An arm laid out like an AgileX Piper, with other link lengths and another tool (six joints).
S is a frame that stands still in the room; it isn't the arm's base.
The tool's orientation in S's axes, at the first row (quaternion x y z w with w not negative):
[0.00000, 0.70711, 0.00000, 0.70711]
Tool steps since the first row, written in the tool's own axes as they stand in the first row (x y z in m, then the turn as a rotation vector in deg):
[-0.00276, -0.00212, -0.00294, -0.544, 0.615, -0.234]
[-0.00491, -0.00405, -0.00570, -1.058, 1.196, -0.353]
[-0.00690, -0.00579, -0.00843, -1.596, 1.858, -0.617]
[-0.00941, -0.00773, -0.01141, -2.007, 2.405, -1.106]
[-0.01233, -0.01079, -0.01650, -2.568, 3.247, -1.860]
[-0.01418, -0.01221, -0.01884, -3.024, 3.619, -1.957]
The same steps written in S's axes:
[-0.00294, -0.00212, 0.00276, -0.234, 0.615, 0.544]
[-0.00570, -0.00405, 0.00491, -0.353, 1.196, 1.058]
[-0.00843, -0.00579, 0.00690, -0.617, 1.858, 1.596]
[-0.01141, -0.00773, 0.00941, -1.106, 2.405, 2.007]
[-0.01650, -0.01079, 0.01233, -1.860, 3.247, 2.568]
[-0.01884, -0.01221, 0.01418, -1.957, 3.619, 3.024]

